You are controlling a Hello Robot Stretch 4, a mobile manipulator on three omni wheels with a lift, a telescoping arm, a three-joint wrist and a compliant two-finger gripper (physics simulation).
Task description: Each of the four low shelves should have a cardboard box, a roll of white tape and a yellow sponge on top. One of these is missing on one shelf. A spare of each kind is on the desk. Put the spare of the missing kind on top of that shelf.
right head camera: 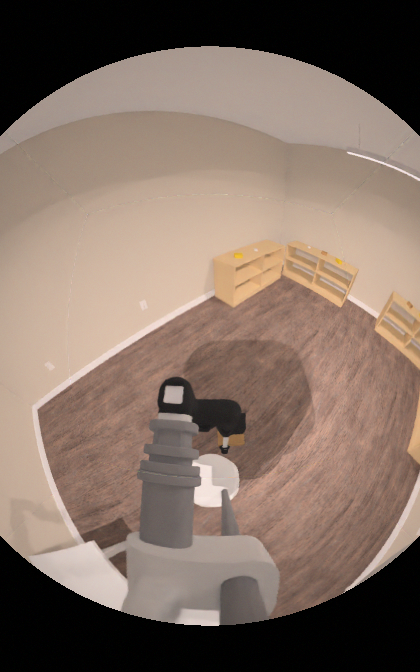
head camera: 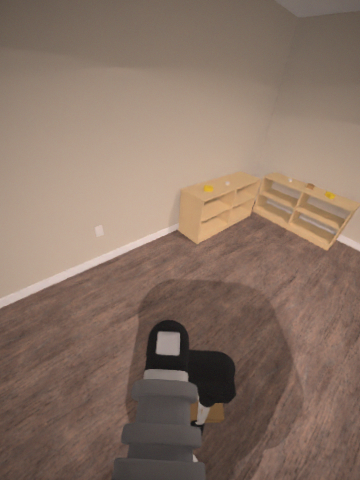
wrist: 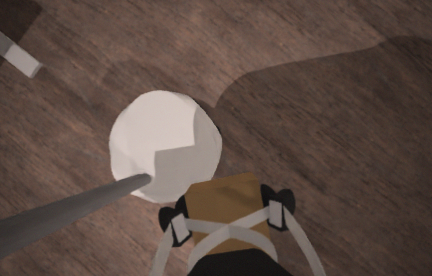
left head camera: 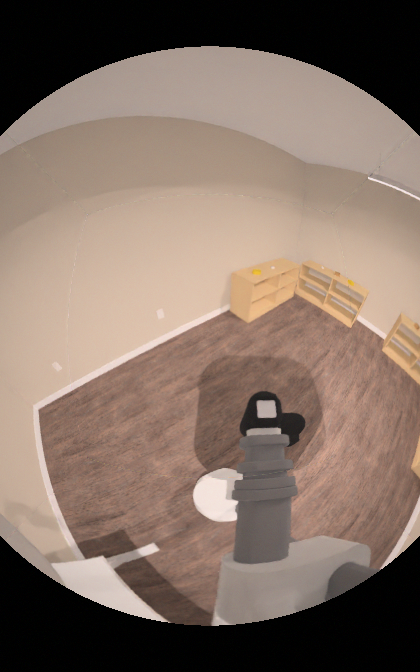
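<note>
My gripper is shut on a brown cardboard box, held in the air above the floor. In the left head view the fingers are hidden behind the wrist. The shelf along the left wall has a yellow sponge and a white tape roll on top; no box shows there. The corner shelf beside it has tape, a box and a sponge on top.
A third shelf with a box is cut off at the right edge. Part of a fourth shows below it. The desk corner is at the lower left. My round white base is beside the gripper.
</note>
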